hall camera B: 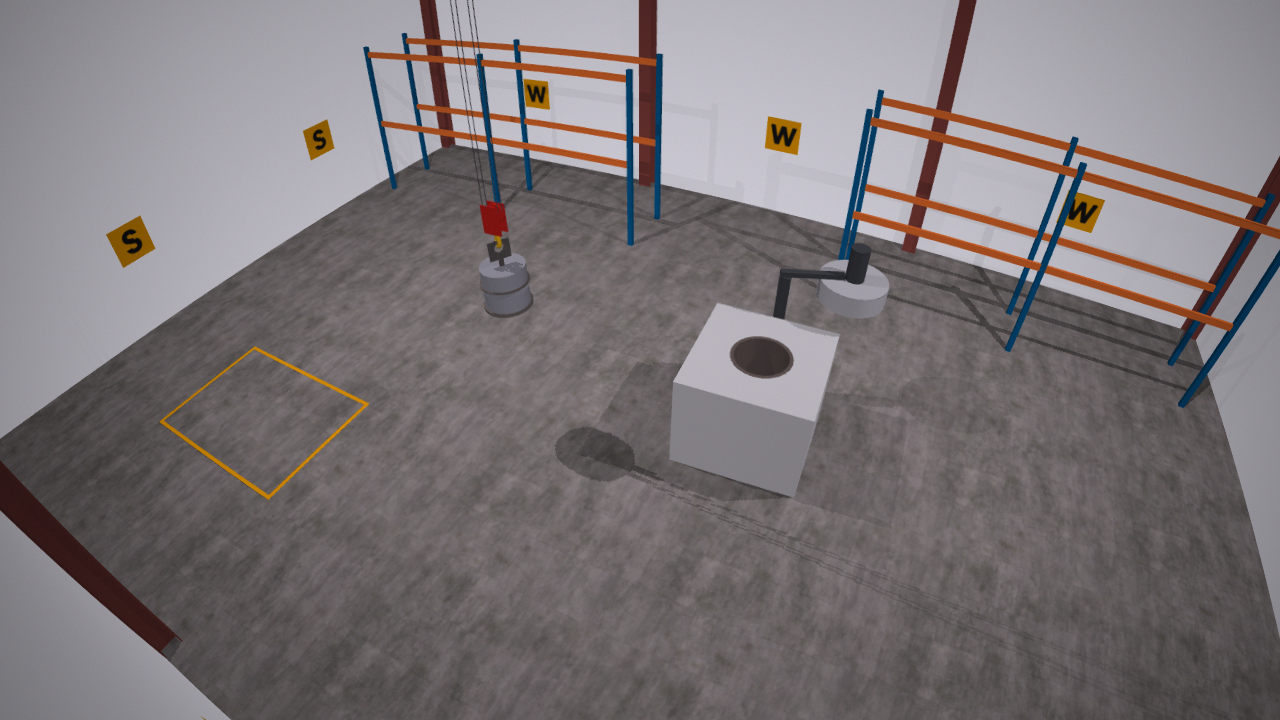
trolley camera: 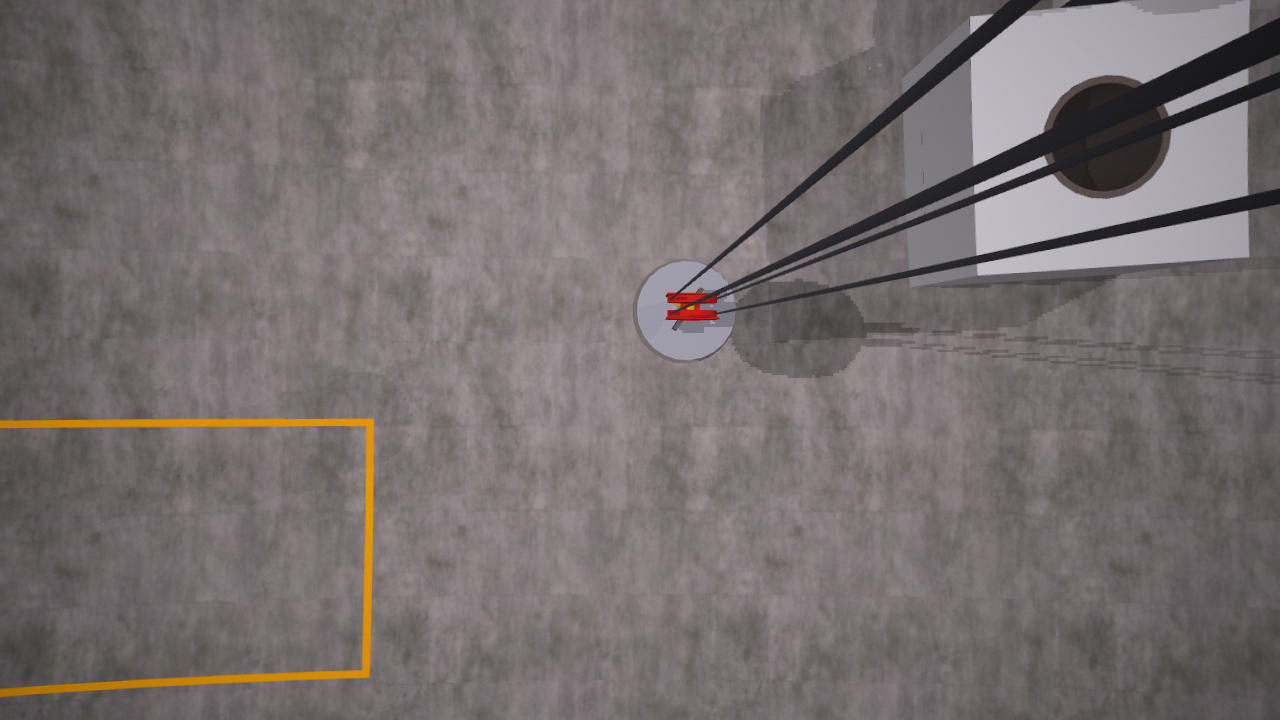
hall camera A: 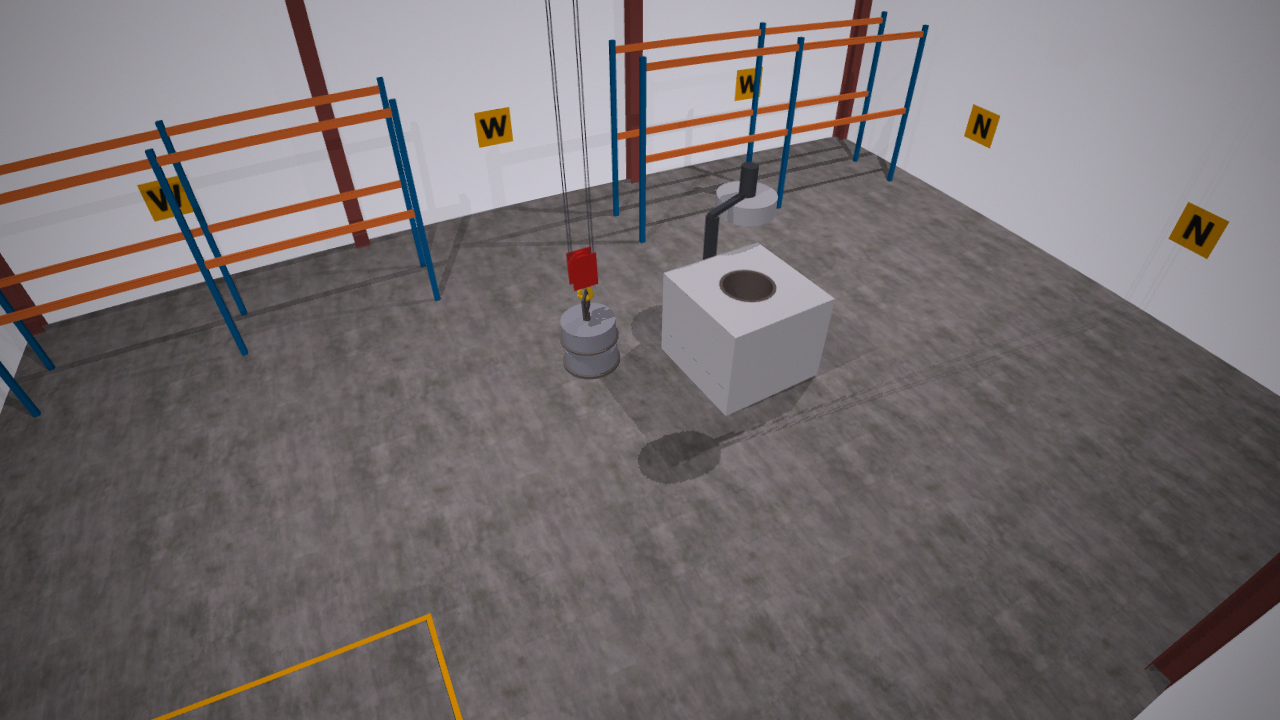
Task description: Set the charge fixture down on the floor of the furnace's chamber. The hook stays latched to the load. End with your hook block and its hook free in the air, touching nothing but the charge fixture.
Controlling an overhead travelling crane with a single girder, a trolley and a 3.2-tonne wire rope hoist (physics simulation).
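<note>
The charge fixture, a grey ribbed cylinder, hangs upright in the air, its shadow on the floor apart from it. My hook, yellow under the red hook block, is latched to the fixture's top. The furnace is a white block with a round chamber opening in its top. In the trolley camera the fixture is left of and below the furnace, apart from it. The chamber floor is hidden in the hall views.
The round grey lid is swung aside on a dark arm beside the furnace. Blue and orange racks stand along the W wall. A yellow rectangle is marked on the floor.
</note>
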